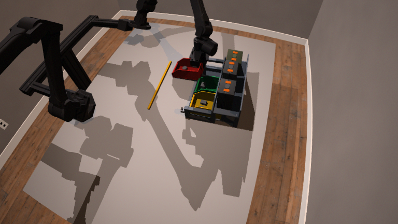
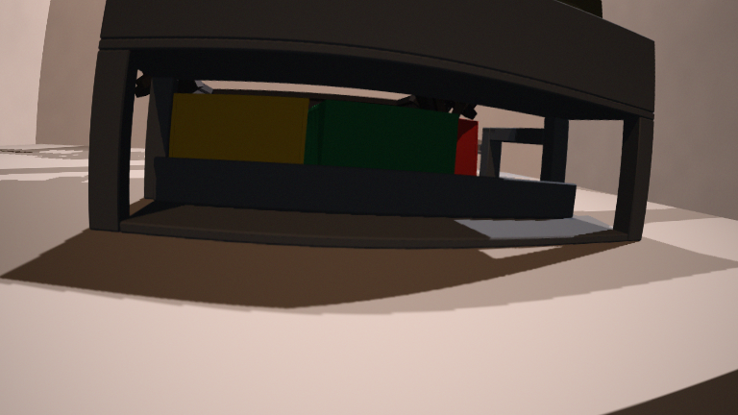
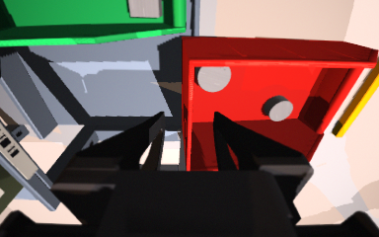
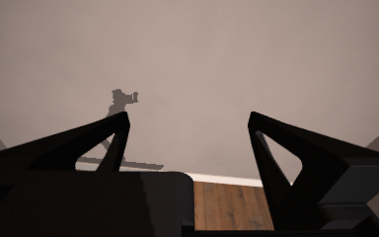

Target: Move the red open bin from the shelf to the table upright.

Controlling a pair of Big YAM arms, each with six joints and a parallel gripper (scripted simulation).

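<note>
Right now the red open bin is 80 mm behind my left hand and 40 mm below it. The rest, counted from my left hand: grey shelf 120 mm ahead, 100 mm to the right, 20 mm below; green bin 100 mm to the right, 90 mm ahead, 40 mm below.
</note>
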